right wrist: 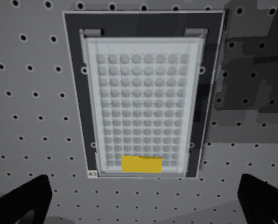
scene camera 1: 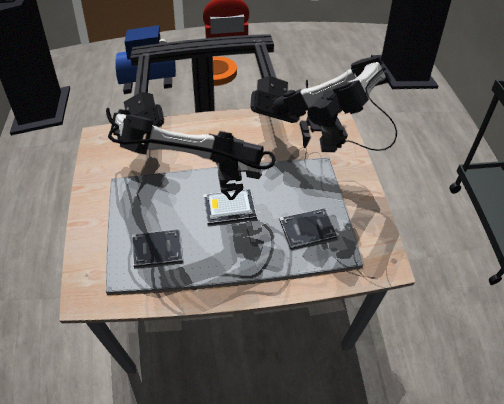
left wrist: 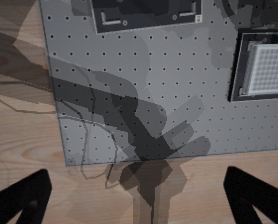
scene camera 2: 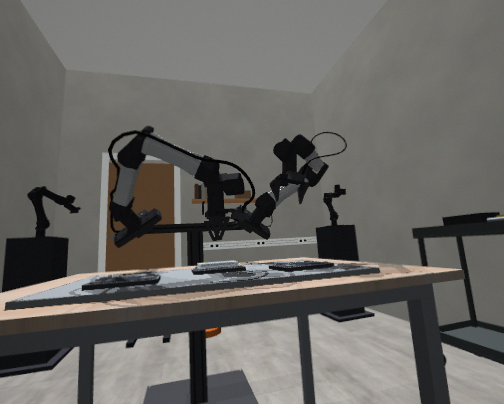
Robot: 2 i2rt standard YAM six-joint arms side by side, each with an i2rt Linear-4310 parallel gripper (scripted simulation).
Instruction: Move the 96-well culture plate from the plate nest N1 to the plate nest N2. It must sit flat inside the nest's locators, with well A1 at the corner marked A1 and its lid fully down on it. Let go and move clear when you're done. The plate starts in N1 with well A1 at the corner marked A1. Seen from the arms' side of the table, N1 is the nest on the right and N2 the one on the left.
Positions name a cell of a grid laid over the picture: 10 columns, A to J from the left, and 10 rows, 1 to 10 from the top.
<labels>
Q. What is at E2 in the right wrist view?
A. A plate nest.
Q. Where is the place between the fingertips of the left gripper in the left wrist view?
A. E8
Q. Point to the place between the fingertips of the left gripper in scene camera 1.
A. G4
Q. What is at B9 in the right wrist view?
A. The right gripper.
</labels>
